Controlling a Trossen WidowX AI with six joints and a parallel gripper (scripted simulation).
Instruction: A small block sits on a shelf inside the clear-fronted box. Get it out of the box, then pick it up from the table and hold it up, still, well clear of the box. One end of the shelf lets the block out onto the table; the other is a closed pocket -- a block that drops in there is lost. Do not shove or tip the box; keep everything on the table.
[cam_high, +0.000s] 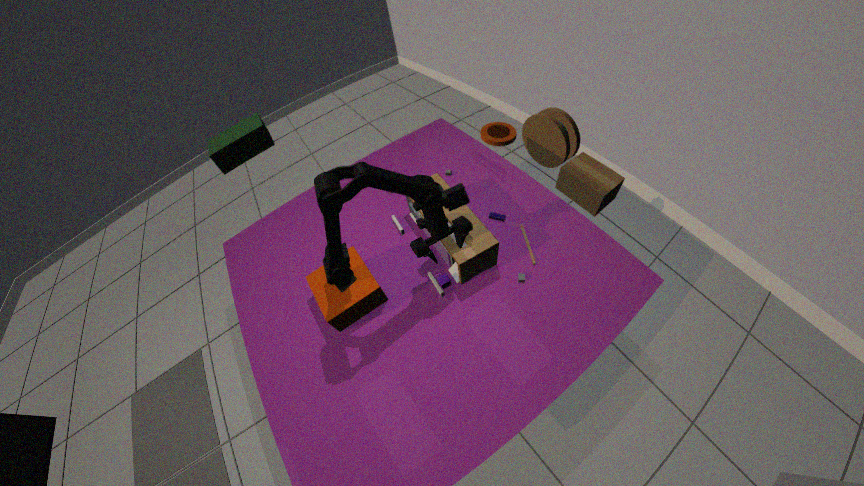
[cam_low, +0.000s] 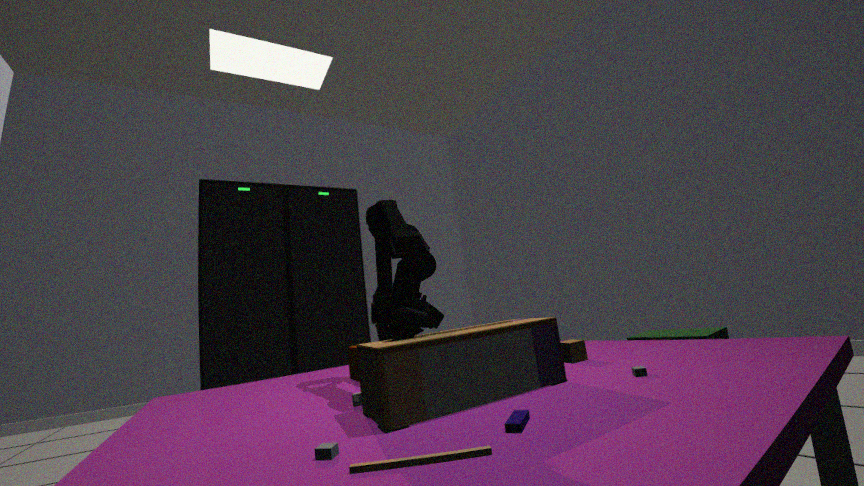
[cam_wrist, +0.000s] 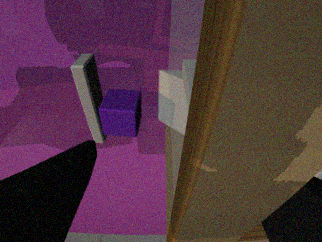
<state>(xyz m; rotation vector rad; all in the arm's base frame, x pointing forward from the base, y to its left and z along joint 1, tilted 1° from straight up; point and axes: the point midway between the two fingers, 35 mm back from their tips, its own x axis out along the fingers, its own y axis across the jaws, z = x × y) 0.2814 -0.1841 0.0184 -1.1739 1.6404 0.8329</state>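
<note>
My gripper tip is 5 cm past the purple block, 2 cm to the left of it and 7 cm above it. The rest, counted from my gripper tip: box (7 cm ahead, 11 cm to the left, 2 cm below); wooden stick (25 cm ahead, 15 cm to the right, 8 cm below).
</note>
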